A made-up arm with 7 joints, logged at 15 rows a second.
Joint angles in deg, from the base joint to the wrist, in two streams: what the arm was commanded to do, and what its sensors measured. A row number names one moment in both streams.
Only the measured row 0 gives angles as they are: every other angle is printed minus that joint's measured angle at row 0.
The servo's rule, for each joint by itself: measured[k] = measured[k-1] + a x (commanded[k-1-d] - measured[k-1]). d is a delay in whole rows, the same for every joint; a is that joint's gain. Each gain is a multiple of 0.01, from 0.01 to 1. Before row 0 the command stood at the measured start. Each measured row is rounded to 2 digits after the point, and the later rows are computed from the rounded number. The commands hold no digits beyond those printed.
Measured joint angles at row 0:
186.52, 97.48, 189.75, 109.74, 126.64, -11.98, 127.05
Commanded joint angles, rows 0 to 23:
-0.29, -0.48, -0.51, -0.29, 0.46, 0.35, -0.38
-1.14, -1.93, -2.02, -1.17, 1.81, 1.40, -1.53
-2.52, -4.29, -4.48, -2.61, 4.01, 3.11, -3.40
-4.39, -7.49, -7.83, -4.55, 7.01, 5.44, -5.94
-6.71, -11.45, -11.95, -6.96, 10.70, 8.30, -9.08
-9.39, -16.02, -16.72, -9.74, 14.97, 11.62, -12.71
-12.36, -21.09, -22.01, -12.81, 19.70, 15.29, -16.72
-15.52, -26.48, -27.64, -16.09, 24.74, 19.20, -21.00
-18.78, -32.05, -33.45, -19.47, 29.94, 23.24, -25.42
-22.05, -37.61, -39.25, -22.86, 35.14, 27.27, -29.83
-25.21, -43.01, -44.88, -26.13, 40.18, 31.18, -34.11
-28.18, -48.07, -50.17, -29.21, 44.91, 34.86, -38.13
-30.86, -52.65, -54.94, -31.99, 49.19, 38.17, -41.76
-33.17, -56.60, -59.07, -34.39, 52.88, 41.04, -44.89
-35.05, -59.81, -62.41, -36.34, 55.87, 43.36, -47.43
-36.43, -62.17, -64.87, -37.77, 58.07, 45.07, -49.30
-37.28, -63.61, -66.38, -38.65, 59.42, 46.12, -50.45
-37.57, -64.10, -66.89, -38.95, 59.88, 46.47, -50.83
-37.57, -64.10, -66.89, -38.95, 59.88, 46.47, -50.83
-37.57, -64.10, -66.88, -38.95, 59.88, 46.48, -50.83
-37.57, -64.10, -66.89, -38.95, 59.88, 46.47, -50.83
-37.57, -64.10, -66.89, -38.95, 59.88, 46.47, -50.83
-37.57, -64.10, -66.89, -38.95, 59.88, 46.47, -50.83
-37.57, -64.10, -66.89, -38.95, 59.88, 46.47, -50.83
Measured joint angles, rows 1 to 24:
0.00, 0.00, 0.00, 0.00, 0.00, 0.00, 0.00
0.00, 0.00, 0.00, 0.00, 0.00, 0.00, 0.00
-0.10, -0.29, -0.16, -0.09, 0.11, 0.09, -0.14
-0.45, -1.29, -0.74, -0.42, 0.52, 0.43, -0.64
-1.15, -3.12, -1.90, -1.10, 1.36, 1.13, -1.63
-2.25, -5.79, -3.74, -2.17, 2.72, 2.25, -3.18
-3.77, -9.24, -6.29, -3.65, 4.64, 3.82, -5.30
-5.68, -13.38, -9.52, -5.54, 7.12, 5.85, -7.97
-7.95, -18.08, -13.39, -7.79, 10.14, 8.30, -11.12
-10.52, -23.20, -17.81, -10.36, 13.64, 11.13, -14.68
-13.33, -28.60, -22.66, -13.18, 17.55, 14.28, -18.55
-16.29, -34.10, -27.80, -16.18, 21.77, 17.66, -22.61
-19.32, -39.54, -33.09, -19.26, 26.19, 21.18, -26.75
-22.33, -44.74, -38.38, -22.34, 30.68, 24.74, -30.85
-25.23, -49.57, -43.51, -25.33, 35.12, 28.23, -34.78
-27.93, -53.86, -48.33, -28.14, 39.38, 31.56, -38.42
-30.35, -57.49, -52.69, -30.68, 43.34, 34.63, -41.66
-32.42, -60.34, -56.47, -32.88, 46.88, 37.34, -44.41
-34.07, -62.33, -59.54, -34.67, 49.89, 39.62, -46.58
-35.26, -63.41, -61.82, -36.00, 52.29, 41.40, -48.11
-36.05, -63.83, -63.39, -36.91, 54.11, 42.72, -49.09
-36.57, -63.99, -64.47, -37.54, 55.49, 43.70, -49.72
-36.91, -64.06, -65.22, -37.98, 56.54, 44.42, -50.12
-37.13, -64.08, -65.74, -38.28, 57.34, 44.95, -50.38
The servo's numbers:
d 2
a 0.34 0.61 0.31 0.31 0.24 0.26 0.36

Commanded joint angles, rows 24 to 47:
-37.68, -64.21, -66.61, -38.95, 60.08, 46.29, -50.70
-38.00, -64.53, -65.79, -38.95, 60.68, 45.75, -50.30
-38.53, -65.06, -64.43, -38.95, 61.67, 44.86, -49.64
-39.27, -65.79, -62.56, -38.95, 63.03, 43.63, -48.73
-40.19, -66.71, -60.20, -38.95, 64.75, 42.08, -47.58
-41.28, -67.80, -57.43, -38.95, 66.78, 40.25, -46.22
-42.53, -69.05, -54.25, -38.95, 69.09, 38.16, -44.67
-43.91, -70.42, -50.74, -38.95, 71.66, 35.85, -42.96
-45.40, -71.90, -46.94, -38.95, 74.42, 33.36, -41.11
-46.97, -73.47, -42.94, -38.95, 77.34, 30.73, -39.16
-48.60, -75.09, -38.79, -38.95, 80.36, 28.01, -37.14
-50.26, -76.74, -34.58, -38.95, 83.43, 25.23, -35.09
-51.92, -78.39, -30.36, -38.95, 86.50, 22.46, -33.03
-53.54, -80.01, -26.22, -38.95, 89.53, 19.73, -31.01
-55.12, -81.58, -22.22, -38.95, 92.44, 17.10, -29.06
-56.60, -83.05, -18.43, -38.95, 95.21, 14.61, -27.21
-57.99, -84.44, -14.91, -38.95, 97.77, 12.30, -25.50
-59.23, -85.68, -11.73, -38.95, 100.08, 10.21, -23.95
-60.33, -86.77, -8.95, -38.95, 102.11, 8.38, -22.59
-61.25, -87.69, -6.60, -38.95, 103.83, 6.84, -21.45
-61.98, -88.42, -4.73, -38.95, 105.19, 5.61, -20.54
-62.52, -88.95, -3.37, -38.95, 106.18, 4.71, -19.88
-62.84, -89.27, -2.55, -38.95, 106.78, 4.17, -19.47
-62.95, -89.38, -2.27, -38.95, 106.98, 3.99, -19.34
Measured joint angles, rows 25 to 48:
-37.28, -64.09, -66.10, -38.49, 57.95, 45.35, -50.54
-37.38, -64.10, -66.34, -38.63, 58.41, 45.64, -50.64
-37.48, -64.17, -66.42, -38.73, 58.81, 45.81, -50.66
-37.66, -64.39, -66.22, -38.80, 59.26, 45.79, -50.53
-37.96, -64.80, -65.67, -38.85, 59.84, 45.55, -50.21
-38.41, -65.40, -64.71, -38.88, 60.61, 45.05, -49.68
-39.02, -66.20, -63.31, -38.90, 61.60, 44.28, -48.92
-39.79, -67.18, -61.49, -38.92, 62.84, 43.23, -47.95
-40.72, -68.32, -59.25, -38.93, 64.34, 41.91, -46.77
-41.80, -69.60, -56.61, -38.94, 66.10, 40.33, -45.40
-43.02, -71.00, -53.61, -38.94, 68.10, 38.52, -43.86
-44.36, -72.51, -50.30, -38.94, 70.32, 36.49, -42.17
-45.80, -74.08, -46.73, -38.94, 72.73, 34.29, -40.36
-47.32, -75.70, -42.96, -38.94, 75.30, 31.93, -38.46
-48.88, -77.34, -39.05, -38.94, 77.99, 29.47, -36.51
-50.46, -78.97, -35.07, -38.94, 80.76, 26.94, -34.53
-52.04, -80.56, -31.09, -38.94, 83.56, 24.38, -32.56
-53.59, -82.08, -27.17, -38.94, 86.36, 21.84, -30.63
-55.09, -83.52, -23.37, -38.94, 89.10, 19.36, -28.78
-56.50, -84.84, -19.76, -38.94, 91.74, 16.98, -27.04
-57.80, -86.02, -16.41, -38.94, 94.23, 14.74, -25.44
-58.97, -87.04, -13.37, -38.94, 96.53, 12.69, -24.00
-59.99, -87.88, -10.69, -38.94, 98.61, 10.85, -22.75
-60.85, -88.53, -8.42, -38.94, 100.43, 9.25, -21.72

